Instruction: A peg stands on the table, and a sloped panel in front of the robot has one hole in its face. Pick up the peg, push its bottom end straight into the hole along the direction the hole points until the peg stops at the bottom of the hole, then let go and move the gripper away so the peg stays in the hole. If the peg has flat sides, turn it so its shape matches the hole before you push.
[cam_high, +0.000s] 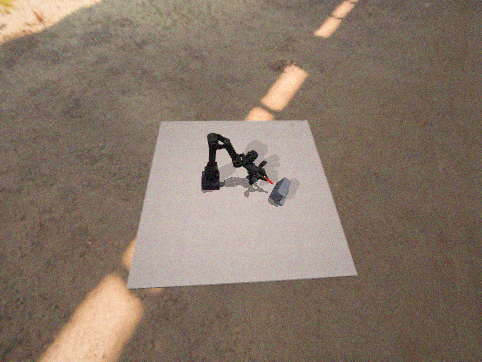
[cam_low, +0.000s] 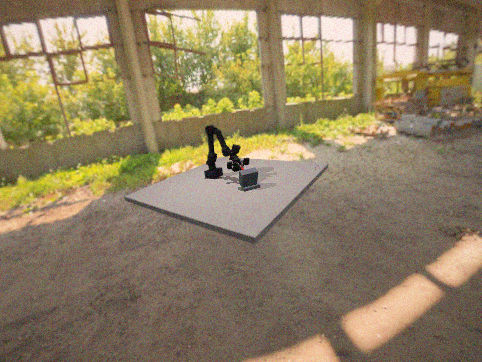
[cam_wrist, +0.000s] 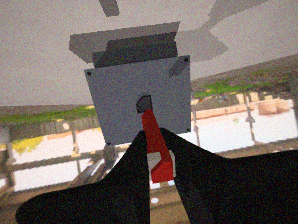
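My gripper tip is now 9 cm short of the sloped panel, 4 cm to the left of it and 4 cm above it. The rest, counted from my gripper tip: red peg: 1 cm behind, 1 cm to the left, 1 cm above.
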